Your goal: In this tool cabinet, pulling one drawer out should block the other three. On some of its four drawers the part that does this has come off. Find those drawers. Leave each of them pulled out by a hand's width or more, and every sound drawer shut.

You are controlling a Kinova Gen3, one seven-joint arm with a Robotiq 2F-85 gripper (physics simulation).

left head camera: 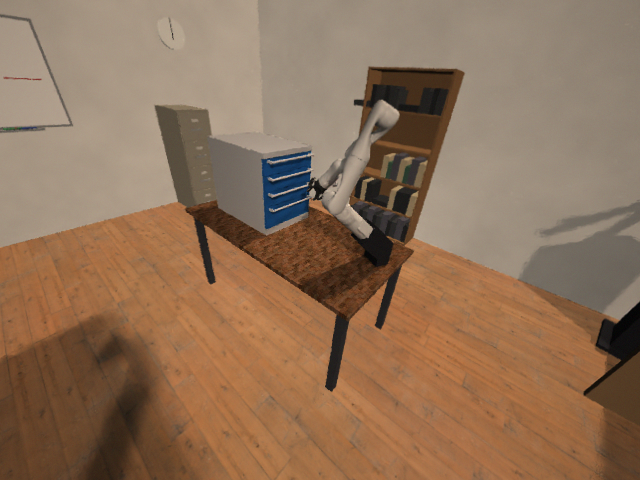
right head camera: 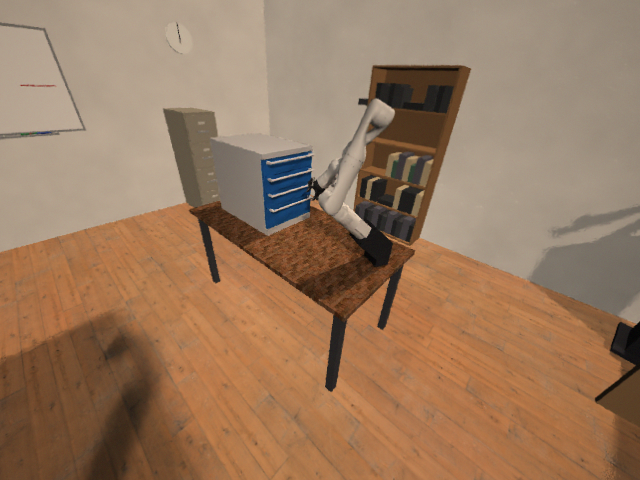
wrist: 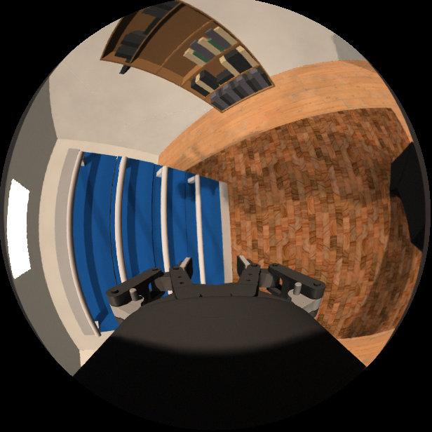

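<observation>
The grey tool cabinet has four blue drawers, all of which look shut. Their white bar handles are the top one, the second, the third and the bottom one. My gripper is open and empty, in front of the lower drawers near their right end in the head views. In the wrist view the bottom handle runs between the fingertips, nearer the left one. The blocking parts inside are hidden.
The cabinet stands on the far end of the wooden table; my arm's black base is at the other end. A bookshelf stands behind the arm, and a beige filing cabinet behind the tool cabinet.
</observation>
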